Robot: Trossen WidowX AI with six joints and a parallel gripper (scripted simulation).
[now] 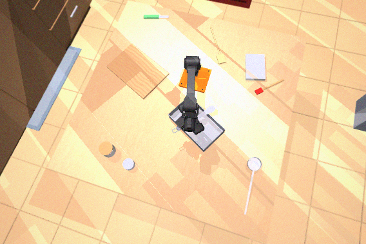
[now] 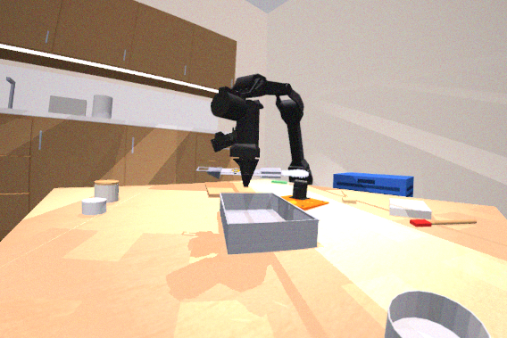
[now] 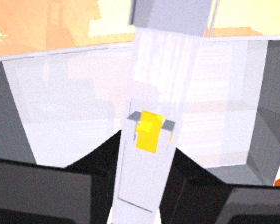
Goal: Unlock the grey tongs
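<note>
Right now the roasting tin is 70 mm below my gripper tip, 20 mm to the left of it and 20 mm behind it. The rest, counted from my gripper tip: red spatula 400 mm to the left, 340 mm behind, 90 mm below; then lidded jar 460 mm to the right, 230 mm ahead, 70 mm below; then yellow lock piece 40 mm above, 20 mm to the right, 20 mm ahead.
</note>
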